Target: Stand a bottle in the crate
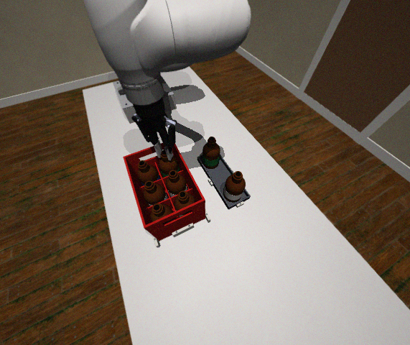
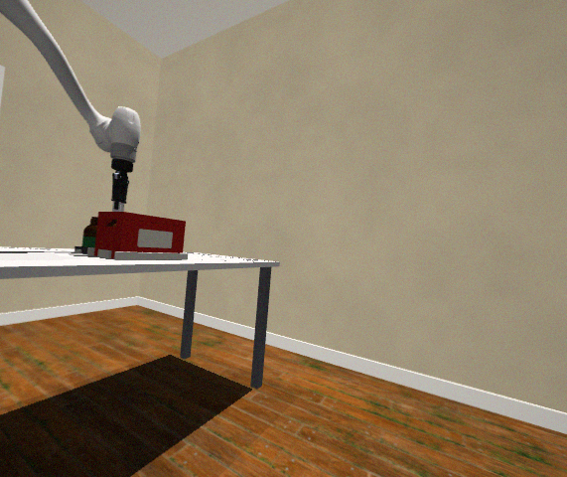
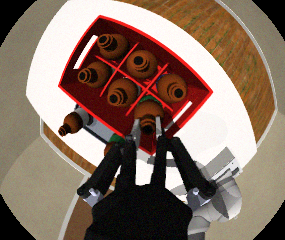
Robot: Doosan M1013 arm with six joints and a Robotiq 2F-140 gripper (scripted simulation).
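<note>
Now: the bottle 90 mm below my hand. Round my hand: red crate 100 mm below, 90 mm ahead, 50 mm to the right; dark tray 190 mm to the left, 180 mm below, 100 mm ahead.
</note>
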